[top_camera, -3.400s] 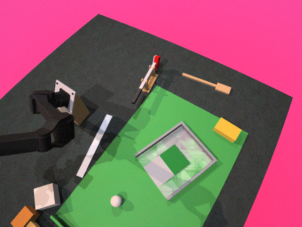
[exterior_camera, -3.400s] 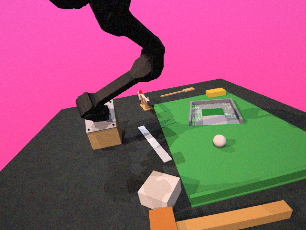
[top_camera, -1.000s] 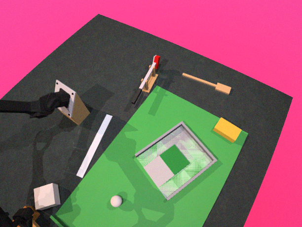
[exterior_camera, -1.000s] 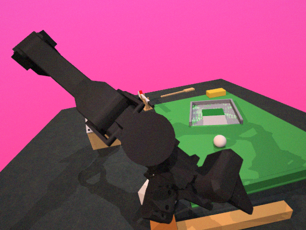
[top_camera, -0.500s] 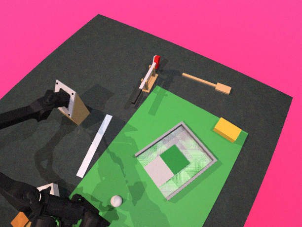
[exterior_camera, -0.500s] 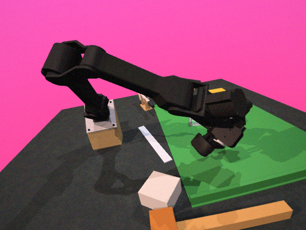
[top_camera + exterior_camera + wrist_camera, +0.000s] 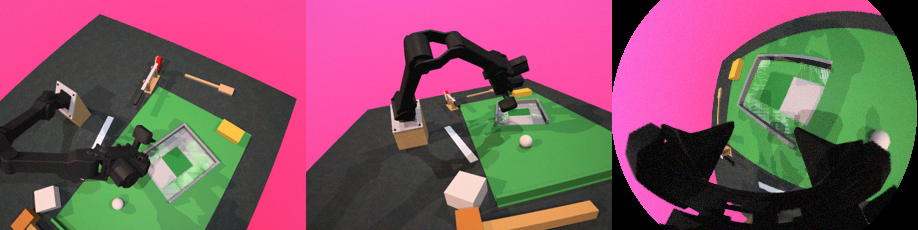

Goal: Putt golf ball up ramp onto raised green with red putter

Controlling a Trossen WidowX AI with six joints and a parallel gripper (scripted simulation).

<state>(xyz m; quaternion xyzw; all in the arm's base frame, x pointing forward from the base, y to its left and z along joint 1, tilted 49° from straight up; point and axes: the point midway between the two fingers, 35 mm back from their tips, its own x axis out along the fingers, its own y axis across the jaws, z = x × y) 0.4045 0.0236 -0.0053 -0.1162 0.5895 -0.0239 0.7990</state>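
The white strip is 230 mm behind my gripper tip, 110 mm below it and 100 mm to the right of it. Also, from my gripper tip: white golf ball: 210 mm to the right, 80 mm below, 10 mm ahead; then wooden stand: 300 mm to the left, 240 mm behind, 70 mm below; then yellow block: 290 mm to the left, 200 mm ahead, 90 mm below.
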